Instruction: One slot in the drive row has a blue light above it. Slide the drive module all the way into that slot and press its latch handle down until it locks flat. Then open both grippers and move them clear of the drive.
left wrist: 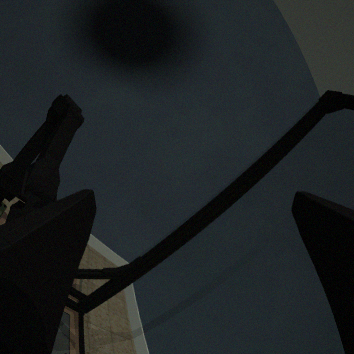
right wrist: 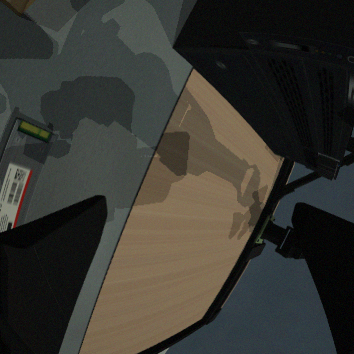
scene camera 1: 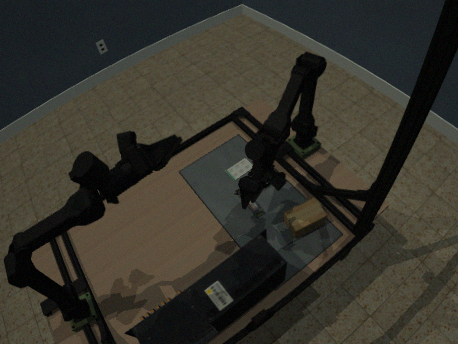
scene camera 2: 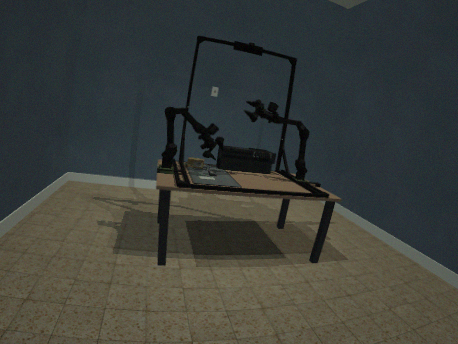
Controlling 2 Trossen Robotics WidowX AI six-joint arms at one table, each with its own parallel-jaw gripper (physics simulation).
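Places are measured from the left arm's base along level axes (x ahead, y left, z up), in metres.
Where they show: left gripper, fingertip midpoint: (left wrist: 198, 201) (scene camera 1: 179, 137) (scene camera 2: 245, 105); right gripper, fingertip midpoint: (right wrist: 204, 209) (scene camera 1: 248, 205) (scene camera 2: 219, 155); left arm's base at its link origin: (right wrist: 265, 229) (scene camera 1: 80, 310) (scene camera 2: 299, 179); right arm's base at its link origin: (scene camera 1: 303, 141) (scene camera 2: 166, 167).
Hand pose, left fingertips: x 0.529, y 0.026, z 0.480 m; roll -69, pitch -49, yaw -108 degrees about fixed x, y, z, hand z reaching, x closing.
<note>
Things, the pixels of their top centre, and the offset from my left fingertips. Level surfaces: height alone.
- drive module at its top centre: (right wrist: 14, 213) (scene camera 1: 248, 201) dx +0.163, dy +0.048, dz -0.495 m
- grey mat at its surface level: dz -0.505 m
- black drive chassis at its top centre: (right wrist: 351, 122) (scene camera 1: 208, 297) (scene camera 2: 247, 149) dx -0.114, dy -0.234, dz -0.331 m
- tan box at its top centre: (scene camera 1: 305, 213) (scene camera 2: 196, 159) dx +0.284, dy -0.124, dz -0.445 m
- green-edged card with a white label, top centre: (scene camera 1: 239, 169) (scene camera 2: 206, 177) dx +0.212, dy +0.195, dz -0.503 m
The drive module (scene camera 1: 256, 209) (right wrist: 17, 185), grey with a red-edged white label and a green-yellow connector, lies flat on the grey mat (scene camera 1: 205, 175) (right wrist: 107, 150). The right arm partly covers it in scene camera 1. The black drive chassis (scene camera 1: 240, 280) (scene camera 2: 247, 159) (right wrist: 260, 90) stands on the table. Its slots and a blue light cannot be made out. My right gripper (scene camera 1: 244, 200) (scene camera 2: 217, 150) (right wrist: 204, 209) is open and empty, low above the mat by the module's handle end. My left gripper (scene camera 1: 175, 142) (scene camera 2: 247, 108) (left wrist: 198, 201) is open and empty, high above the table, away from module and chassis.
A tan box (scene camera 1: 306, 218) (scene camera 2: 195, 162) (right wrist: 20, 6) stands on the mat near the chassis. A green-edged card with a white label (scene camera 1: 239, 169) (scene camera 2: 206, 178) lies on the mat. A black frame post (scene camera 1: 400, 130) rises at the table's corner.
</note>
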